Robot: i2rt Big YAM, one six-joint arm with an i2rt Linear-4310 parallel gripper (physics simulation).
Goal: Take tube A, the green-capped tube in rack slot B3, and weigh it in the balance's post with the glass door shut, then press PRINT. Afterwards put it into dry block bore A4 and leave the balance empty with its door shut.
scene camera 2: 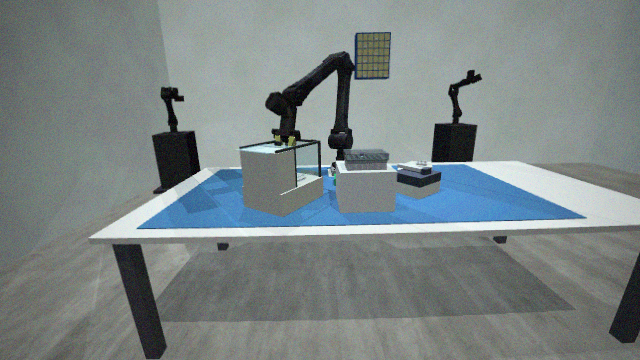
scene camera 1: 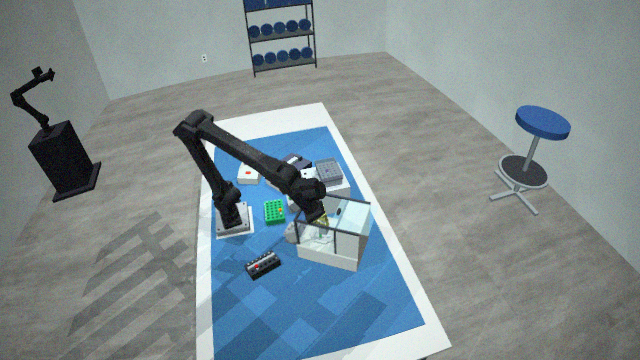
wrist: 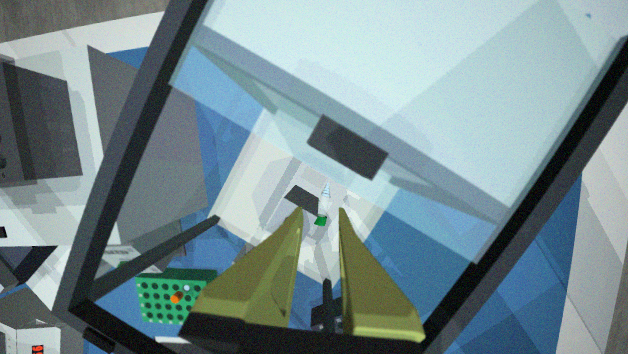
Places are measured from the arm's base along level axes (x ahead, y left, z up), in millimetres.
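Pixels of known places: gripper, fingertip midpoint: (scene camera 1: 327, 223) (wrist: 320, 213); arm's base, link origin: (scene camera 1: 230, 217).
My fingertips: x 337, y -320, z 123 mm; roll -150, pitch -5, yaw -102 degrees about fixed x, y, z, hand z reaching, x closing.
Note:
For each thing: its top centre in the pictures, then the offset to it from my fingertips.
- glass door, top centre: (wrist: 422, 13) (scene camera 2: 266, 148) (scene camera 1: 354, 216) 82 mm ahead, 57 mm right, 54 mm up
- white dry block, top centre: (scene camera 2: 415, 161) (scene camera 1: 249, 164) 168 mm back, 619 mm left, 84 mm down
- black strip rack, top centre: (scene camera 1: 261, 260) 271 mm back, 19 mm left, 107 mm down
- white box, top centre: (scene camera 2: 361, 147) (scene camera 1: 313, 170) 62 mm ahead, 275 mm left, 36 mm up
The green-capped tube A (scene camera 1: 320, 236) (wrist: 324, 204) appears to lie on its side on the floor of the balance (scene camera 1: 327, 257) (scene camera 2: 267, 175), cap towards the gripper in the wrist view. The glass door (wrist: 390, 85) with its dark handle (wrist: 347, 146) is slid back, so the front part of the chamber top is open. My gripper (scene camera 1: 324, 221) (scene camera 2: 285, 142) (wrist: 320, 213) is partly open and empty, pointing down at the chamber's open top, with the tube below its tips. The white dry block (scene camera 1: 248, 175) has a red display; its bores are hidden by shade and blur.
A green rack (scene camera 1: 274, 212) (wrist: 170, 296) with an orange-capped tube stands near the arm base. A black strip rack (scene camera 1: 262, 265) lies nearer scene camera 1. A white box (scene camera 2: 366, 190) topped by a grey block (scene camera 1: 328, 171) (scene camera 2: 366, 159) stands beside the balance. Dark frame bars (wrist: 135, 150) flank the gripper.

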